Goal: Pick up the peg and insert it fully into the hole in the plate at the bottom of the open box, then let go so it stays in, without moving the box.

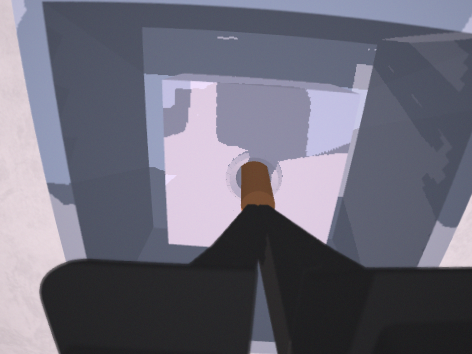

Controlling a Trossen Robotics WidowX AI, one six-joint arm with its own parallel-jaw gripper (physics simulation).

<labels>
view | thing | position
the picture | my gripper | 256, 215
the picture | brown peg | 256, 188
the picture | blue-grey box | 94, 82
</labels>
